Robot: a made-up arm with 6 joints.
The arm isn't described. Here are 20 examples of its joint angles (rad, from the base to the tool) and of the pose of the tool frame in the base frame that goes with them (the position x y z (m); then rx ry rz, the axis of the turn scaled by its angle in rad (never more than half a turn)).
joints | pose
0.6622 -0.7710 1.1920 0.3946 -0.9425 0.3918 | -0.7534 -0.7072 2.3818 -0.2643 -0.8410 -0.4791
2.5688 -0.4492 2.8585 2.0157 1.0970 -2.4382 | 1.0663 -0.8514 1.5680 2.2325 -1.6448 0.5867
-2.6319 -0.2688 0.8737 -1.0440 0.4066 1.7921 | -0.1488 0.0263 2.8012 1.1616 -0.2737 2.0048
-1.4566 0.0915 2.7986 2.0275 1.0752 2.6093 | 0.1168 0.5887 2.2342 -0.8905 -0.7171 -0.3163
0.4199 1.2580 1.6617 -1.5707 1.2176 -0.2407 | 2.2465 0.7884 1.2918 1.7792 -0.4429 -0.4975
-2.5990 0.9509 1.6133 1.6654 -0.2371 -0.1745 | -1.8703 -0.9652 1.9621 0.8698 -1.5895 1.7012
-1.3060 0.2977 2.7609 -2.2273 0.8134 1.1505 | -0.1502 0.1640 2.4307 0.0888 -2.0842 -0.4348
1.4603 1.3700 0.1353 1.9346 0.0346 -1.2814 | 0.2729 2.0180 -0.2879 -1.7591 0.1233 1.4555
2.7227 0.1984 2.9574 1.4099 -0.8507 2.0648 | 0.5376 0.0542 2.1320 -0.8621 -0.5364 -0.1005
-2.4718 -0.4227 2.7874 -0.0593 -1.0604 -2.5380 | 1.0850 0.8779 1.8314 -0.3372 -0.9783 -0.2300
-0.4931 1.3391 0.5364 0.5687 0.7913 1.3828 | 2.1642 -1.0706 0.1603 -2.1462 -0.0460 -0.3366
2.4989 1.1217 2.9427 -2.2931 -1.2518 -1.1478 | -0.8889 0.4734 1.8258 0.5824 -0.3270 -1.5846
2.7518 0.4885 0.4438 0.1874 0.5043 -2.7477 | -1.7380 0.7450 1.8155 -0.1662 -2.4428 -1.4978
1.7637 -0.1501 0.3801 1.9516 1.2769 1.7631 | -0.3144 0.7050 2.3071 -0.3239 2.4056 1.5226
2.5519 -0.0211 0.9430 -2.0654 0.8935 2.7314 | -0.4906 0.5543 2.6447 -0.1629 -0.5095 1.2978
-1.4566 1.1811 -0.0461 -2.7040 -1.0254 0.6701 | 0.3515 -2.0528 0.1862 2.0529 -0.5307 -0.8964
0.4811 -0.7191 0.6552 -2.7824 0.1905 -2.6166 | -0.5297 -0.2777 2.5549 -0.5507 -1.1131 -0.6994
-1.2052 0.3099 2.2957 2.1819 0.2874 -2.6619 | 0.0878 -0.0906 2.7282 -0.8854 -1.4379 -0.9108
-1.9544 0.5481 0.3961 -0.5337 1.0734 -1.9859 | -0.7940 -1.6780 1.7484 0.5986 -1.9733 -0.7493
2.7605 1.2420 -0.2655 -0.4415 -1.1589 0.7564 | -1.3446 0.4690 -0.0324 2.1821 -0.1392 -0.9584
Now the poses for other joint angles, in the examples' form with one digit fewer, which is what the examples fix.
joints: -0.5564 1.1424 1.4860 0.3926 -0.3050 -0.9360
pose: 2.094 -1.322 1.333 0.240 0.089 -0.936
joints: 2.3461 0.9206 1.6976 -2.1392 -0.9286 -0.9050
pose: -1.412 1.221 2.107 0.200 -1.649 -1.485
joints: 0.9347 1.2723 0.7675 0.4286 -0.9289 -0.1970
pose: 1.470 1.821 0.246 -1.432 0.976 0.429
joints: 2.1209 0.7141 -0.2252 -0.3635 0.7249 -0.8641
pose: -0.929 1.658 0.803 -0.023 0.926 1.459
